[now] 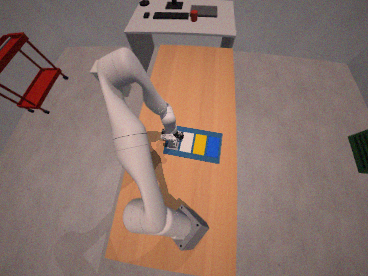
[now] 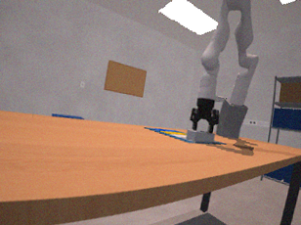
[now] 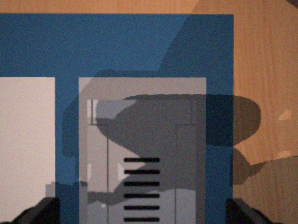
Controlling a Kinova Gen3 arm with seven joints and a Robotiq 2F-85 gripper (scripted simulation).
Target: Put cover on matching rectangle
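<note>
The cover is 2 cm below my hand. From my hand the other things lie so: dark blue mat (14 cm to the right, 6 cm ahead, 4 cm below).
</note>
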